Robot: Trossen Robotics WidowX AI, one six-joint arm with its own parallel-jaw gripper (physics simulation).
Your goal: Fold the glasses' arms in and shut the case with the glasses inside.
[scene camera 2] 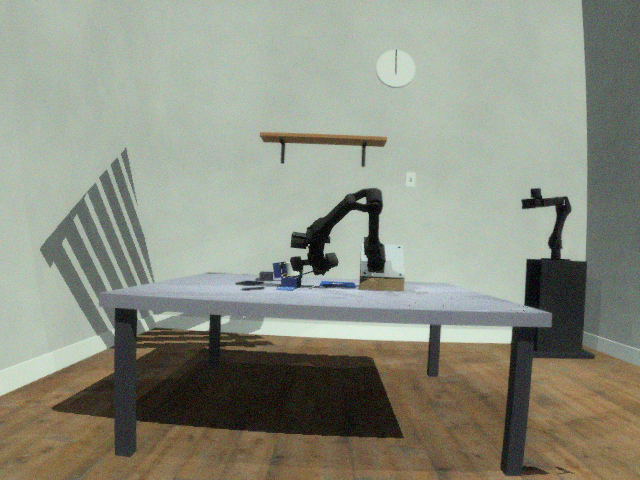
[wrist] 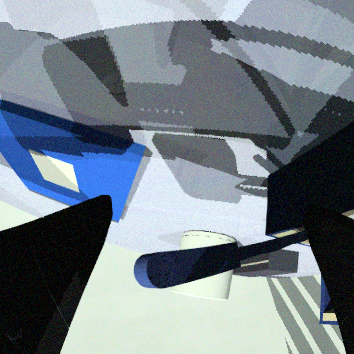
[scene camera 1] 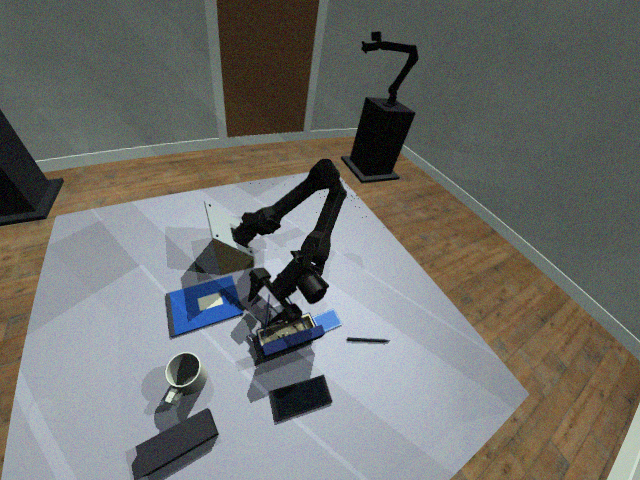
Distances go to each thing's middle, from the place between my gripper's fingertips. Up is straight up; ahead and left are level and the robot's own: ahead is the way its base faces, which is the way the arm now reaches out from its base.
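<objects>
Blue glasses case [scene camera 1: 314, 332]: 70 mm to the left of my hand, 90 mm ahead of it and 10 mm above it. Further positions, counted from my hand: white mug [wrist: 217, 286], 210 mm to the right and 120 mm ahead; blue book [scene camera 1: 195, 307], 150 mm to the right, 100 mm behind and 40 mm below; tablet [scene camera 1: 291, 400], 50 mm to the left, 250 mm ahead and 40 mm below.
</objects>
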